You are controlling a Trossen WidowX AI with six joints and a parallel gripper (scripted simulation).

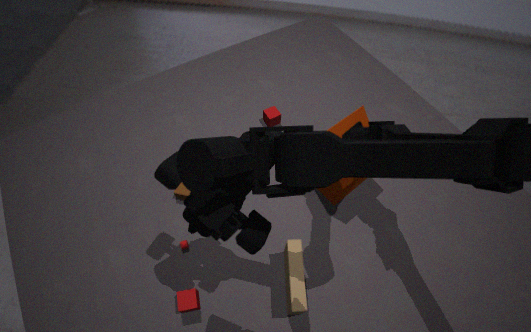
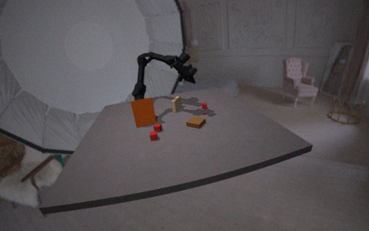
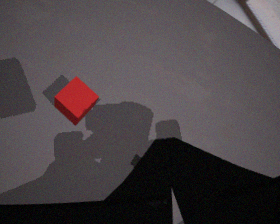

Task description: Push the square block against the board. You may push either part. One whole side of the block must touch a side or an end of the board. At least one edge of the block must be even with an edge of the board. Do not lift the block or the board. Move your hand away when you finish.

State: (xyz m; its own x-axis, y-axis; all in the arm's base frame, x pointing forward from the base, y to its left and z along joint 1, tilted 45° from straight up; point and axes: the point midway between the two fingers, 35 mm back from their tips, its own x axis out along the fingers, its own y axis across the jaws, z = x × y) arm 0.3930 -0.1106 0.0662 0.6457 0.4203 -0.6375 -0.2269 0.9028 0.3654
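My gripper tip is 110 mm past the board, 160 mm to the right of it and 180 mm above it. From my gripper tip the other things lie so: square block (100 mm behind, 190 mm to the right, 220 mm below); then tiny cube (20 mm ahead, 70 mm to the right, 220 mm below).
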